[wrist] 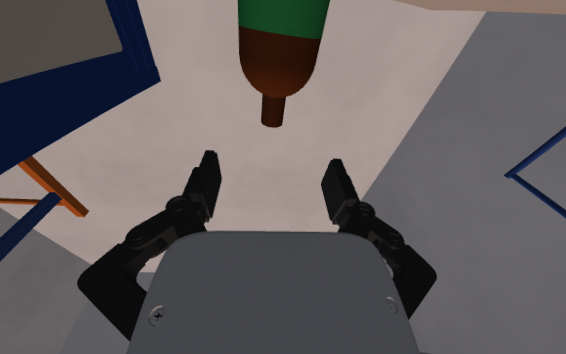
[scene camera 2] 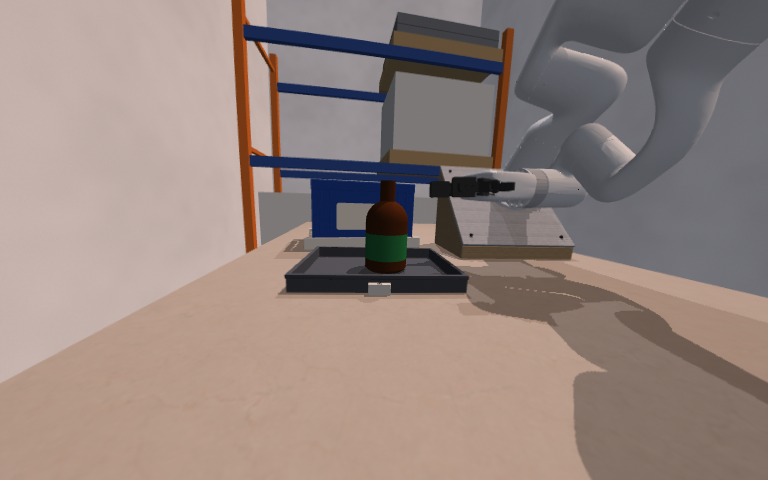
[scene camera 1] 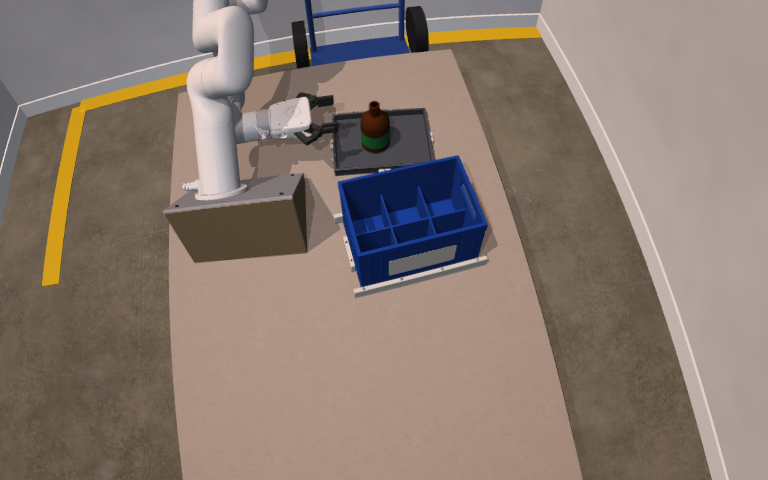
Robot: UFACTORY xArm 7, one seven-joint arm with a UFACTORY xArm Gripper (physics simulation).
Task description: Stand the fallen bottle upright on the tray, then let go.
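Places are measured from the arm's base along level axes (x ahead, y right, z down), in metres.
Pixels of known places: gripper, fingertip midpoint: (wrist: pixel 274 168) (scene camera 2: pixel 439 188) (scene camera 1: pixel 336 112); arm's base, link origin: (scene camera 1: pixel 221 193).
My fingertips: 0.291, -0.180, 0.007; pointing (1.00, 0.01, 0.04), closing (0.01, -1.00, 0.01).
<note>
Ahead of a thing's pixels: the offset from my fingertips to its top centre, as dx, dy, dz.
A brown bottle {+0.094, +0.001, -0.009} (scene camera 1: pixel 374 129) (scene camera 2: pixel 386 226) (wrist: pixel 280 60) with a green label stands upright on the dark grey tray {+0.110, +0.000, +0.126} (scene camera 1: pixel 413 161) (scene camera 2: pixel 334 284). Its base is on the tray floor, inside the rim. My gripper (scene camera 1: pixel 330 114) (scene camera 2: pixel 433 189) (wrist: pixel 274 168) is open and empty. It is level, at about the height of the bottle's neck, and its fingertips point at the bottle with a gap between them and it. In scene camera 1 the fingertips are near the tray's left edge.
A blue crate {+0.116, +0.304, -0.024} (scene camera 1: pixel 421 226) (scene camera 2: pixel 322 209) (wrist: pixel 135 70) with compartments stands beside the tray, with white strips along its base. The arm's base block (scene camera 1: pixel 243 226) (scene camera 2: pixel 509 226) is to its left in scene camera 1. A blue hand truck (scene camera 1: pixel 359 50) stands beyond the table. A shelf rack (scene camera 2: pixel 243 124) is in the background.
</note>
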